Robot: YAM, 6 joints.
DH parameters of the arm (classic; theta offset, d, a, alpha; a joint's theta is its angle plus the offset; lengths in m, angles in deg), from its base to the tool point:
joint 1: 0 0.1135 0.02 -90
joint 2: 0 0 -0.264 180
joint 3: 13.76 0 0.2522 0
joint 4: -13.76 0 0.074 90
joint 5: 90 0 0 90
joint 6: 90 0.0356 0 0
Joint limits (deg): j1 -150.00..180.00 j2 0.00..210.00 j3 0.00..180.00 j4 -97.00..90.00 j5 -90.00..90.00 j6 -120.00..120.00
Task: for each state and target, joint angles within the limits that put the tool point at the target. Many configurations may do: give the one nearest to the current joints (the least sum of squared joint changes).
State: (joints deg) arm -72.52 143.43 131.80 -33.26 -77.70 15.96
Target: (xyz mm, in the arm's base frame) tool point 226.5 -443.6 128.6
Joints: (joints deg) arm -66.97 142.57 113.09 -42.92 -78.96 15.96
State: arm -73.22 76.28 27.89 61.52 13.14 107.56
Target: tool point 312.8 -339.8 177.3
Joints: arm -46.66 121.96 68.12 54.99 9.27 107.56
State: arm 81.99 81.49 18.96 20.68 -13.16 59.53
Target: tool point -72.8 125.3 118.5
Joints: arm 113.59 47.06 0.00 18.90 -27.75 59.53
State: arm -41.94 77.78 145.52 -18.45 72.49 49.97
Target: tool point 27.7 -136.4 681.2
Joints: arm -64.52 87.11 147.52 -14.52 71.11 49.97
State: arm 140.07 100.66 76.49 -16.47 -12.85 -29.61
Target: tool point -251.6 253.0 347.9
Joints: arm 133.60 87.48 78.27 -17.77 -12.52 -29.61
